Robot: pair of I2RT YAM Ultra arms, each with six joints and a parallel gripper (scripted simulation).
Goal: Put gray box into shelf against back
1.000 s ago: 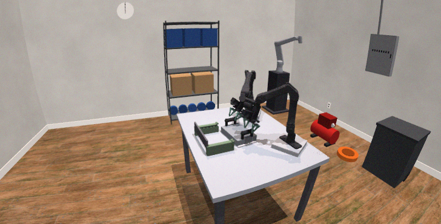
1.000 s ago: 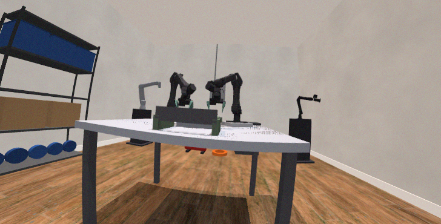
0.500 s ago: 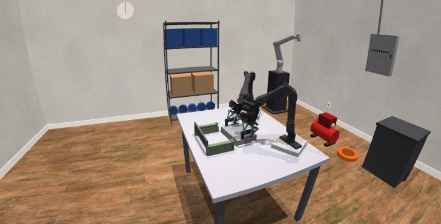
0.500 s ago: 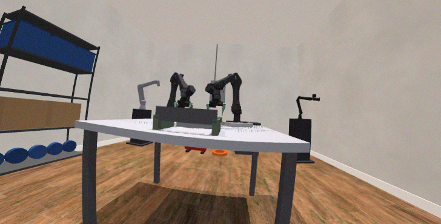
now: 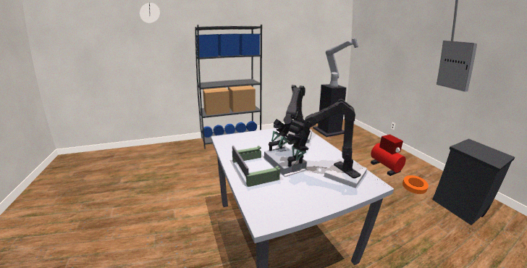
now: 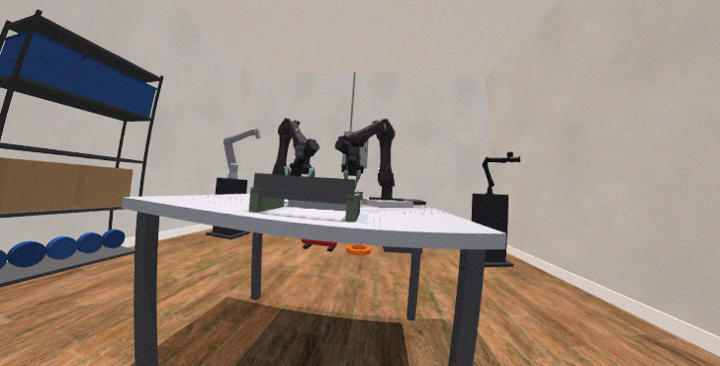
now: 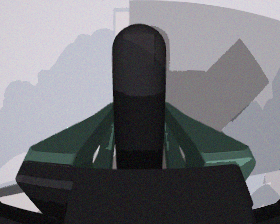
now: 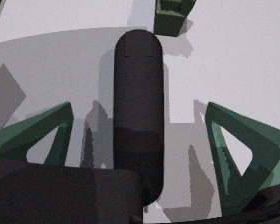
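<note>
Right now my right hand is 120 mm to the right of the gray box, 50 mm above it and 20 mm past it. Also, from my right hand: dark back plate: 300 mm ahead, 140 mm to the left, 20 mm below.
Now: left hand 12 cm to the left of the gray box, 5 cm above it and 1 cm short of it. From my left hand the other things lie so: dark back plate (33 cm ahead, 11 cm to the right, 2 cm below).
</note>
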